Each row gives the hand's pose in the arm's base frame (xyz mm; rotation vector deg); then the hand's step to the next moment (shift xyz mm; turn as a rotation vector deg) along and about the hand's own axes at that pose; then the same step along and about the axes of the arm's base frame.
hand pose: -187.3 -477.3 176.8 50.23 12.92 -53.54
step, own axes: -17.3 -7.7 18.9 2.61 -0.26 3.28
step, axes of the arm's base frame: -19.9 -5.7 16.9 0.75 -4.09 0.61
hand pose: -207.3 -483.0 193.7 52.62 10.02 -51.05
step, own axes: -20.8 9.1 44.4 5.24 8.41 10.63
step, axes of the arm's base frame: -16.7 -18.4 43.3 7.13 -8.66 9.23
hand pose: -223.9 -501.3 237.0 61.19 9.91 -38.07
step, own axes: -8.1 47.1 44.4 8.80 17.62 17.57
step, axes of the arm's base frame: 12.9 -19.9 60.8 14.06 -13.23 18.00
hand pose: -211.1 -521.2 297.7 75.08 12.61 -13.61
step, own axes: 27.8 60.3 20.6 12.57 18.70 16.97
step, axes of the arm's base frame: 44.9 -6.8 52.6 17.96 -12.57 17.75
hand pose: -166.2 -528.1 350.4 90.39 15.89 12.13
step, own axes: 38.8 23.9 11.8 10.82 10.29 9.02
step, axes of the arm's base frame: 41.6 0.3 22.1 13.50 -5.42 9.63
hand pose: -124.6 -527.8 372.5 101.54 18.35 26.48
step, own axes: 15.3 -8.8 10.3 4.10 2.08 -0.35
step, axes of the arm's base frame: 18.6 0.2 -8.5 3.40 1.63 2.66
